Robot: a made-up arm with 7 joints.
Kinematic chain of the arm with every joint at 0, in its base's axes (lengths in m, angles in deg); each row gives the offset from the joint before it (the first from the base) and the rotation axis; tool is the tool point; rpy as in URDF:
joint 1: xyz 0 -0.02 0.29 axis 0.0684 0.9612 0.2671
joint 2: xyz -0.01 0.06 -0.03 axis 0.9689 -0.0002 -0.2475
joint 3: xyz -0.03 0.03 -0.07 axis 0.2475 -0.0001 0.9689
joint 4: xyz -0.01 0.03 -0.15 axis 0.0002 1 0
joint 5: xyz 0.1 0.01 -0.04 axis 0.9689 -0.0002 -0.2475
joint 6: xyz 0.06 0.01 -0.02 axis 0.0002 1 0
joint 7: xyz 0.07 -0.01 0 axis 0.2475 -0.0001 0.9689
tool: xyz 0 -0.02 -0.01 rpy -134.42 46.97 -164.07
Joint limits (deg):
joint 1: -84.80..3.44
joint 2: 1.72..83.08
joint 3: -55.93..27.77
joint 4: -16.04..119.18
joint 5: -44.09..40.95
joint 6: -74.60..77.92
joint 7: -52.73..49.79
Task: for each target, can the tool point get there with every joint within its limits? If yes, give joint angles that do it. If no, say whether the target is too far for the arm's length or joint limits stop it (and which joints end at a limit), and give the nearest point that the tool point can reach.
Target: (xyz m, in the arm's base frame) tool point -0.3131 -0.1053 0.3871
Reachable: no: joint limits stop it (at a limit: joint 1, joint 2, joint 3, joint 4, joint 6, joint 7) | nearest point -0.0161 0.1611 0.4834 | short by 0.410 m
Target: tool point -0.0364 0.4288 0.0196
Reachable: yes | joints -12.58 51.45 5.14 96.31 26.22 17.97 -15.42
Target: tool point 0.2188 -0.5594 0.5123
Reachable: no: too far | nearest point 0.2415 -0.2348 0.3388 | short by 0.369 m
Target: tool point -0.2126 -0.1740 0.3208
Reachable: no: joint limits stop it (at a limit: joint 1, joint 2, joint 3, joint 4, joint 5, joint 6, joint 7) | nearest point 0.0241 -0.0971 0.1033 | short by 0.331 m
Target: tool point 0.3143 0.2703 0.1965
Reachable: yes | joints -36.61 70.02 -25.82 12.09 6.79 34.70 -42.43
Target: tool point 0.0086 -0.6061 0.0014
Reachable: no: too far | nearest point 0.0876 -0.1545 0.0099 | short by 0.459 m
